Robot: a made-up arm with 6 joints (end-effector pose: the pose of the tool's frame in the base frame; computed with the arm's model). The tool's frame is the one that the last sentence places. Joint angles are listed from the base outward.
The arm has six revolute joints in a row. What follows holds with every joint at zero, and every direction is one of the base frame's. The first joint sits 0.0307 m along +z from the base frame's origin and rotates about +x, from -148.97 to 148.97 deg. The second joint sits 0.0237 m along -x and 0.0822 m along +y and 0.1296 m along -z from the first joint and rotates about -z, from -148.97 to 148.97 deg. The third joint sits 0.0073 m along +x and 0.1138 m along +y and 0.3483 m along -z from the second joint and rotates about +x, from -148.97 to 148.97 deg. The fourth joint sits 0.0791 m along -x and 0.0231 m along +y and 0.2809 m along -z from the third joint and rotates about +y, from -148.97 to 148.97 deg. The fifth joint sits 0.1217 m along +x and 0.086 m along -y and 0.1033 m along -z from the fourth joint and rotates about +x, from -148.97 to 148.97 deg. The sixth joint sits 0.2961 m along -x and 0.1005 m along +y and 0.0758 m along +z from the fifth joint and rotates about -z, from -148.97 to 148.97 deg. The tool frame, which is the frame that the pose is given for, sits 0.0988 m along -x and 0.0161 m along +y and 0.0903 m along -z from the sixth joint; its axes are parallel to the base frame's.
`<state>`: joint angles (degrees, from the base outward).
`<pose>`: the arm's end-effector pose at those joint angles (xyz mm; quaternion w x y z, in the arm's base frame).
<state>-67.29 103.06 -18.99 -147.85 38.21 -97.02</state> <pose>-82.2 -686.6 -204.6 0.2176 0.8628 -0.3311 -0.3141</pose>
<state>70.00 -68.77 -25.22 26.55 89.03 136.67</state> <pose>-61.8 580.0 -225.5 0.6079 0.1390 0.7450 -0.2370</pose>
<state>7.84 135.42 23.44 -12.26 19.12 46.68</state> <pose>440.9 123.7 -745.4 0.0335 -0.1815 0.2645 0.9466</pose>
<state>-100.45 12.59 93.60 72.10 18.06 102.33</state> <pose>-128.5 -406.2 -286.3 0.4628 -0.3279 0.3676 -0.7370</pose>
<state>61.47 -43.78 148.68 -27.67 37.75 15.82</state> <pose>-433.7 112.3 66.7 0.4689 -0.7783 -0.4174 -0.0105</pose>
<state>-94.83 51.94 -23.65 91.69 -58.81 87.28</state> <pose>-163.3 -622.6 -333.9 0.2140 0.7204 -0.0407 0.6584</pose>
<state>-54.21 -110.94 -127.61 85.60 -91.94 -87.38</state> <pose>-35.6 -365.8 -75.5 0.1501 0.8308 -0.3416 0.4129</pose>
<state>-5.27 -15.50 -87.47 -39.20 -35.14 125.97</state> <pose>65.4 -353.4 -508.1 0.3796 -0.0059 -0.8917 -0.2465</pose>
